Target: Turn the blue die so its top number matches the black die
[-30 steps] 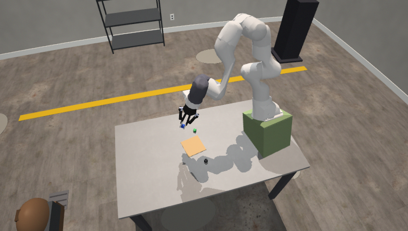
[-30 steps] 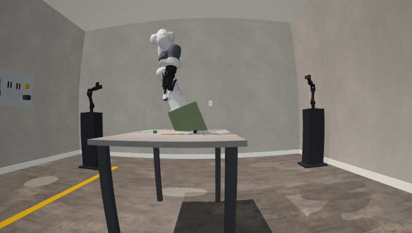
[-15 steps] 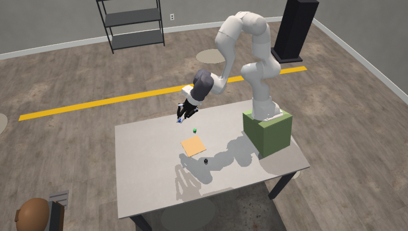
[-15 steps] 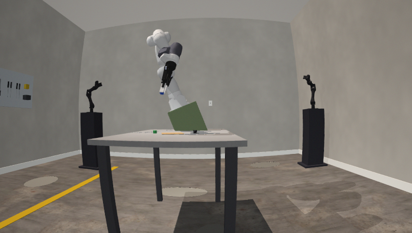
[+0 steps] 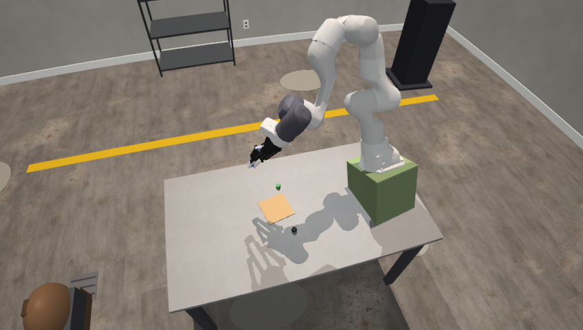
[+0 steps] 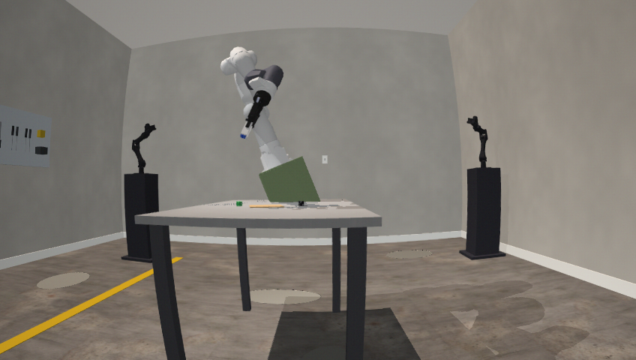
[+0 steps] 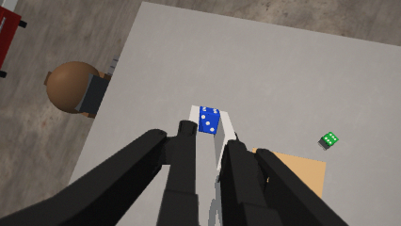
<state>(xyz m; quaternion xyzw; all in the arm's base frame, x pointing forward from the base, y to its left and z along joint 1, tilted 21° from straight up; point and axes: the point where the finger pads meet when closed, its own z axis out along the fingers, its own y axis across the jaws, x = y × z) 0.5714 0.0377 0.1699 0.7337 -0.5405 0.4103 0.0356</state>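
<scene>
Now: the mat 310 mm below my hand, 80 mm behind it and 60 mm to the left of it. Round my hand: green die: 300 mm below, 120 mm behind, 70 mm to the right; black die: 300 mm below, 200 mm to the left, 150 mm behind; blue die: 20 mm below, 10 mm to the right, 10 mm ahead.
</scene>
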